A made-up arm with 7 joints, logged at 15 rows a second.
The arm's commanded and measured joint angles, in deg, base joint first. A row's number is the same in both.
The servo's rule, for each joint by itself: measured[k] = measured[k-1] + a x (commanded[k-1-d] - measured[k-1]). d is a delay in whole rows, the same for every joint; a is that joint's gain. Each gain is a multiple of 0.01, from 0.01 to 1. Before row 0 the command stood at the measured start. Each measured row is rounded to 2 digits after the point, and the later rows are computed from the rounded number. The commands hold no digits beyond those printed.
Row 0, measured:
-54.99, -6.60, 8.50, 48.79, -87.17, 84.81, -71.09
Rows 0 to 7, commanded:
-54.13, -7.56, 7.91, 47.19, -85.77, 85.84, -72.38
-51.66, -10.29, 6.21, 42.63, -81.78, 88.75, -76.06
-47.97, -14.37, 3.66, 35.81, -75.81, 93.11, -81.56
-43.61, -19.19, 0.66, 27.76, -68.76, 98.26, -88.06
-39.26, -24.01, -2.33, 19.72, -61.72, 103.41, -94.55
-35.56, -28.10, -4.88, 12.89, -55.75, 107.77, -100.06
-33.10, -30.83, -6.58, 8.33, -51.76, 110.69, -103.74
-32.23, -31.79, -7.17, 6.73, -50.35, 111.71, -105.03
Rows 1 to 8, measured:
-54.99, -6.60, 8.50, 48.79, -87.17, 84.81, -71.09
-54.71, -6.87, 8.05, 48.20, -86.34, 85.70, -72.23
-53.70, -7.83, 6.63, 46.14, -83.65, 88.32, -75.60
-51.81, -9.66, 4.34, 42.32, -79.02, 92.44, -80.84
-49.10, -12.33, 1.51, 36.93, -72.97, 97.45, -87.19
-45.85, -15.60, -1.45, 30.56, -66.33, 102.58, -93.67
-42.45, -19.10, -4.09, 24.02, -60.09, 107.04, -99.29
-39.36, -22.38, -6.01, 18.21, -55.18, 110.18, -103.21
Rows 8 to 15, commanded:
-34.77, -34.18, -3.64, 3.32, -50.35, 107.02, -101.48
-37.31, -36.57, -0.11, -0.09, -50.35, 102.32, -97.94
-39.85, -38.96, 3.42, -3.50, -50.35, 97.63, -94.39
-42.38, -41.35, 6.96, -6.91, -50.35, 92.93, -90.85
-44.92, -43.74, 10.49, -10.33, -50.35, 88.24, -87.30
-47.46, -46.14, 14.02, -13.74, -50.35, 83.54, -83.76
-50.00, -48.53, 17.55, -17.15, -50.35, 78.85, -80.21
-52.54, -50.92, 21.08, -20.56, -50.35, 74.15, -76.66
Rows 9 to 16, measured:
-37.01, -25.01, -6.90, 13.96, -52.33, 111.50, -104.81
-36.27, -27.58, -4.39, 10.02, -51.16, 107.65, -101.88
-36.61, -30.10, -1.09, 6.28, -50.68, 103.07, -98.41
-37.68, -32.58, 2.38, 2.66, -50.49, 98.39, -94.87
-39.23, -35.04, 5.91, -0.88, -50.41, 93.69, -91.33
-41.11, -37.48, 9.44, -4.38, -50.37, 89.00, -87.78
-43.21, -39.90, 12.97, -7.84, -50.36, 84.30, -84.24
-45.45, -42.32, 16.50, -11.28, -50.35, 79.61, -80.69

